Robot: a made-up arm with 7 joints.
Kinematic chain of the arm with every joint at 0, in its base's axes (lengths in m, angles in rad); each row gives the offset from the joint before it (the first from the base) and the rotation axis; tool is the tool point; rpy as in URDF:
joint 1: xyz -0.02 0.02 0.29 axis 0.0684 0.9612 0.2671
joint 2: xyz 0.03 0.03 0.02 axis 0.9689 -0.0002 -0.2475
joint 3: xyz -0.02 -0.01 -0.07 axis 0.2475 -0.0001 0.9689
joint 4: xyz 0.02 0.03 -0.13 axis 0.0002 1 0
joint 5: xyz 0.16 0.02 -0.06 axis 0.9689 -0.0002 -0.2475
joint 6: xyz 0.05 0 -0.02 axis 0.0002 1 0
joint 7: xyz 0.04 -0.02 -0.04 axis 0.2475 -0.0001 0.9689
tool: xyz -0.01 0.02 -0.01 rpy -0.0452 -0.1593 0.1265
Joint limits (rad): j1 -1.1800..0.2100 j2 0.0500..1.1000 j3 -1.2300..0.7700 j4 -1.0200..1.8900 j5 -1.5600..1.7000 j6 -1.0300..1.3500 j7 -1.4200..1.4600
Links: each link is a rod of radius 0.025 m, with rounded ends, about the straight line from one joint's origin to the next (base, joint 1, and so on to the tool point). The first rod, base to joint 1, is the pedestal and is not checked.
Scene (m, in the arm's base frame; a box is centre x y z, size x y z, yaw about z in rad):
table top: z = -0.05
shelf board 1: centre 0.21 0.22 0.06 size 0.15 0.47 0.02 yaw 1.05
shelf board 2: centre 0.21 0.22 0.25 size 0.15 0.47 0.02 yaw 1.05
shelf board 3: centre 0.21 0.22 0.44 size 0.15 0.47 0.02 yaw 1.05
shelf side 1: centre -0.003 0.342 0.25 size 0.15 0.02 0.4 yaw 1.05
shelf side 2: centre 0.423 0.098 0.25 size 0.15 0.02 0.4 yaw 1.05
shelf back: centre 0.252 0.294 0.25 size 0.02 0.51 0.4 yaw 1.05
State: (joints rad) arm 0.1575 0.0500 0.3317 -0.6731 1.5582 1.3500 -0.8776
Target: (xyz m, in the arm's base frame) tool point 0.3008 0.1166 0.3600
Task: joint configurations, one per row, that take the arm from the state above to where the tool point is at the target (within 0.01 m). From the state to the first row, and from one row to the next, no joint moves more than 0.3 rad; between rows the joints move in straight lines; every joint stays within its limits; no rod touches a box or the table.
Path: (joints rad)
1: 0.1194 0.0500 0.0714 -0.7102 1.5106 1.3500 -0.9065
2: 0.0812 0.0500 -0.1889 -0.7473 1.4630 1.3500 -0.9354
3: 0.0431 0.0500 -0.4492 -0.7844 1.4153 1.3500 -0.9643
4: 0.0050 0.0500 -0.7094 -0.8215 1.3677 1.3500 -0.9932
5: -0.0332 0.0500 -0.9697 -0.8586 1.3201 1.3500 -1.0221
6: -0.0713 0.0500 -1.2300 -0.8957 1.2725 1.3500 -1.0510
7: -0.2319 0.0500 -0.9692 -0.7812 1.3359 1.3500 -1.0672
8: -0.3924 0.0500 -0.7084 -0.6667 1.3994 1.3500 -1.0835
9: -0.5530 0.0500 -0.4476 -0.5521 1.4629 1.3500 -1.0997
10: -0.7136 0.0500 -0.1868 -0.4376 1.5264 1.3500 -1.1160
11: -0.8742 0.0500 0.0740 -0.3230 1.5899 1.3500 -1.1322
12: -0.7951 0.1484 0.0032 -0.3960 1.5157 1.1526 -1.0511
13: -0.7161 0.2467 -0.0677 -0.4690 1.4415 0.9551 -0.9700

